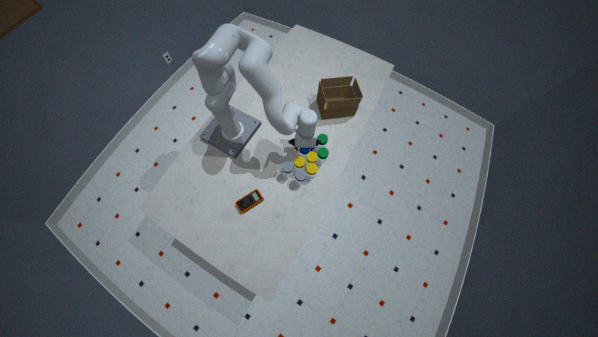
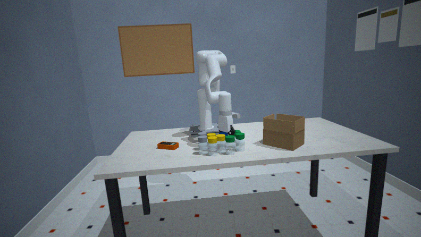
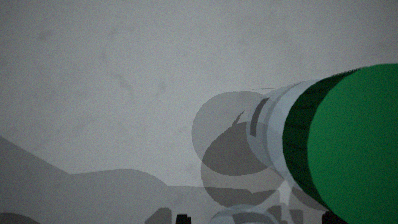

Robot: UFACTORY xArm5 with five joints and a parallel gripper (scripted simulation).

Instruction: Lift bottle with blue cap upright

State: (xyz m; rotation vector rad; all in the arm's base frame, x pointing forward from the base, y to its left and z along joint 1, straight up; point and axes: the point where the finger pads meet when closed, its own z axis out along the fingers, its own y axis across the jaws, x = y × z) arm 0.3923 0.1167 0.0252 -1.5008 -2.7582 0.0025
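My hand is 20 mm to the left of the blue-capped bottle, 10 mm short of it and 10 mm above it. Also, from my hand: orange multimeter: 380 mm to the right, 80 mm behind, 40 mm below.
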